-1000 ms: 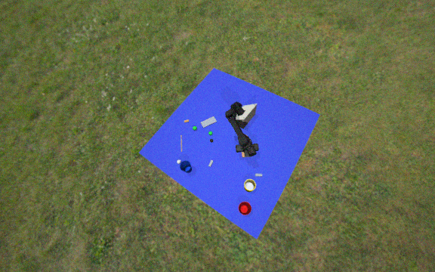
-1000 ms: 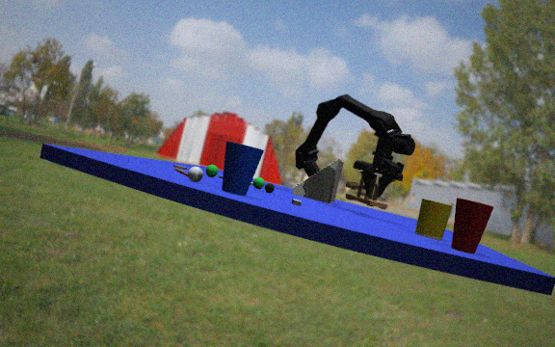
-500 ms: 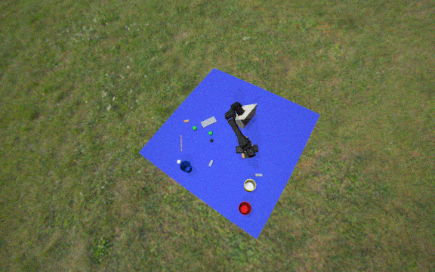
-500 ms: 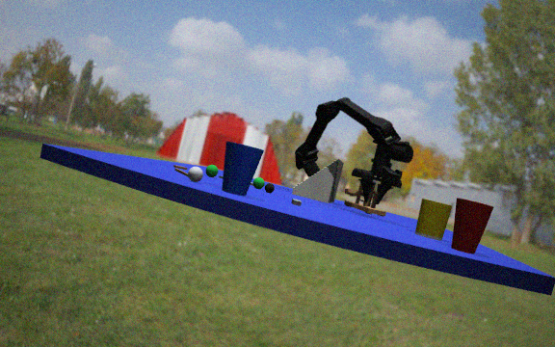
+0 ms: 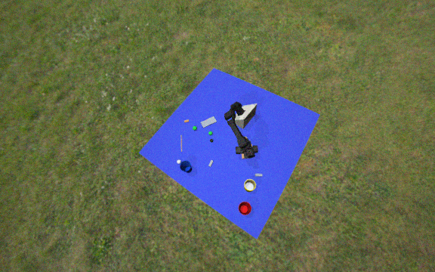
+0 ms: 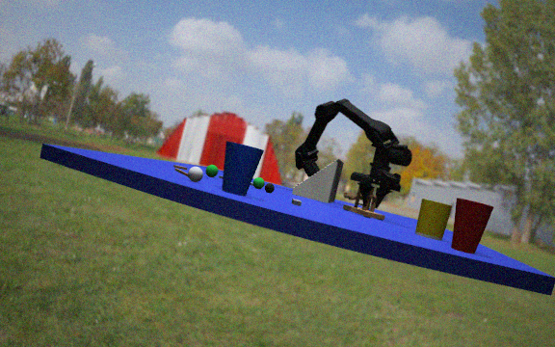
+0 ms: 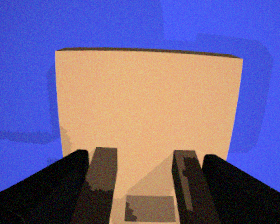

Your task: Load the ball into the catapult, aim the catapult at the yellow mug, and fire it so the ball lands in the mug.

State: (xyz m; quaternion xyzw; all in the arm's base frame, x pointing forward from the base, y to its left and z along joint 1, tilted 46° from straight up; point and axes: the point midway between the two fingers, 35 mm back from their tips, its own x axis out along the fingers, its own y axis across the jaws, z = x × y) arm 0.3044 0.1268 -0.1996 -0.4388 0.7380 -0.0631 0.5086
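Right now my gripper tip is 60 mm short of the dark round ball, 340 mm to the left of it and 20 mm above it. Also, from my gripper tip: red mug: 410 mm ahead, 220 mm to the left; grey plate: 100 mm behind, 490 mm to the right, 30 mm below; yellow mug: 240 mm ahead, 170 mm to the left.
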